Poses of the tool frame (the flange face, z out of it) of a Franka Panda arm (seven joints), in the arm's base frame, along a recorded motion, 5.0 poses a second.
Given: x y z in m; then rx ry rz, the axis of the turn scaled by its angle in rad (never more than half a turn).
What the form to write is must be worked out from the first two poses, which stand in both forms.
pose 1, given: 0.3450 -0.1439 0.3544 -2.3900 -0.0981 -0.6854
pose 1, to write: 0.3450 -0.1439 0.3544 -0.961 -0.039 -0.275 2.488
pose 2, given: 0.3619 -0.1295 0.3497 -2.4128 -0.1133 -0.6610
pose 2, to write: 0.3619 -0.1295 0.3497 -0.963 -0.045 -0.264 2.504
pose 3, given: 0.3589 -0.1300 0.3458 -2.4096 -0.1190 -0.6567
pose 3, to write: 0.3589 -0.1300 0.3458 -0.964 -0.048 -0.263 2.500
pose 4, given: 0.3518 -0.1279 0.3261 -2.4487 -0.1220 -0.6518
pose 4, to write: 0.3518 -0.1279 0.3261 -0.965 -0.048 -0.257 2.537
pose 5, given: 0.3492 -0.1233 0.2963 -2.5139 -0.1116 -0.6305
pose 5, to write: 0.3492 -0.1233 0.2963 -0.969 -0.043 -0.243 2.594
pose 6, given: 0.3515 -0.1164 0.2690 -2.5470 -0.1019 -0.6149
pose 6, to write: 0.3515 -0.1164 0.2690 -0.971 -0.039 -0.235 2.622
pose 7, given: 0.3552 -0.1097 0.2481 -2.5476 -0.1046 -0.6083
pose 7, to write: 0.3552 -0.1097 0.2481 -0.972 -0.040 -0.232 2.621
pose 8, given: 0.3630 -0.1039 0.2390 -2.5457 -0.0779 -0.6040
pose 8, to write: 0.3630 -0.1039 0.2390 -0.973 -0.030 -0.231 2.618
